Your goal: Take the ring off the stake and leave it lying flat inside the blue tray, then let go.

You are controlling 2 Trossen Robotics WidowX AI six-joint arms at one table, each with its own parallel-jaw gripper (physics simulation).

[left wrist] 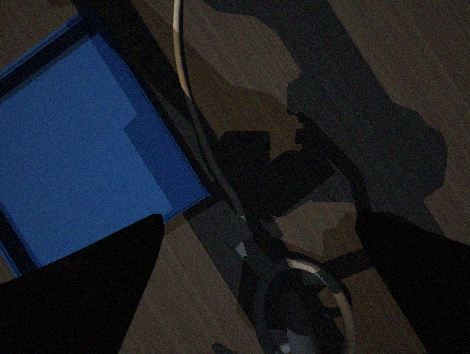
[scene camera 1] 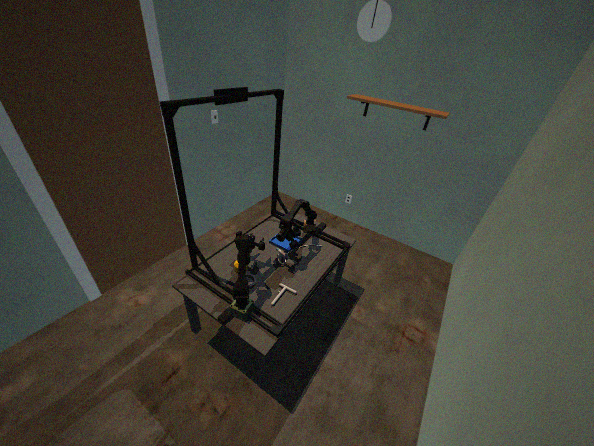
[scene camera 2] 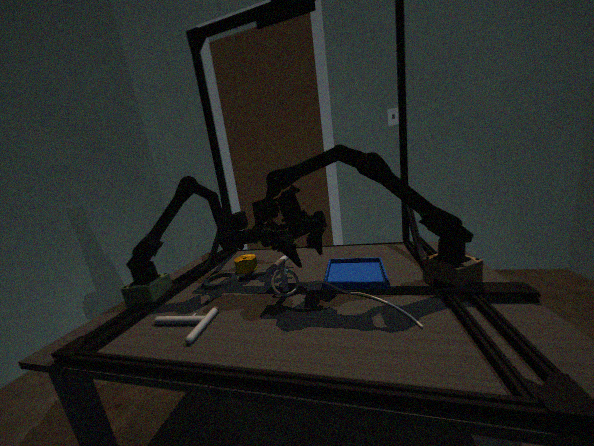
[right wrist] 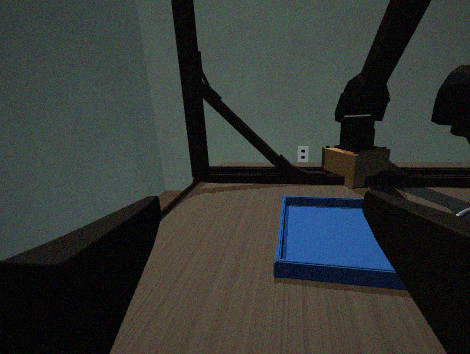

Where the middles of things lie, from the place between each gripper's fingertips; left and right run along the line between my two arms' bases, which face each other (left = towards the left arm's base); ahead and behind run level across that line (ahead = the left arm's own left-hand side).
My left gripper is now 3 cm past the grey ring (left wrist: 253, 255), 8 cm to the left of it and 8 cm above it. Also, from my left hand: blue tray (scene camera 2: 349, 273): 11 cm behind, 13 cm to the left, 10 cm below.
I see the grey ring 21 cm ahead of my right hand, 1 cm to the left of it and 13 cm below it. Also, from my right hand: blue tray: 12 cm ahead, 23 cm to the left, 15 cm below.
